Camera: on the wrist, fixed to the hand. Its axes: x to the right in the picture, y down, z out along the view.
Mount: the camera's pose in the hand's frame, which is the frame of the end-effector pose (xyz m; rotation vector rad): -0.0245 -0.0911 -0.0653 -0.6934 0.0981 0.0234
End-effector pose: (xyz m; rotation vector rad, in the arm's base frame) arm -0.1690 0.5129 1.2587 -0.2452 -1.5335 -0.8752
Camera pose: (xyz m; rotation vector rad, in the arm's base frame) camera -0.1716 0.4166 1.1965 -0.7058 -1.0878 -1.3591
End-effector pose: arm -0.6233 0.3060 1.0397 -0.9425 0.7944 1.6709
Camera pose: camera -0.5178 0.2636 1.0246 -1.4960 0.2707 1.9712
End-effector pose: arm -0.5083 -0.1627 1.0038 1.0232 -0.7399 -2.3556
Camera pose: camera -0.4614 -0.0988 0.9208 0.7936 0.1160 -2.2504
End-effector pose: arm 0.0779 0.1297 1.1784 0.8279 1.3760 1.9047
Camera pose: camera 0.0530 0.0965 1.0714 0.4059 0.6589 2.2464
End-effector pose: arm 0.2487 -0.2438 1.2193 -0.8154 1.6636 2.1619
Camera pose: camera 0.3348 -0.2770 1.1512 -1.0815 0.9333 2.7864
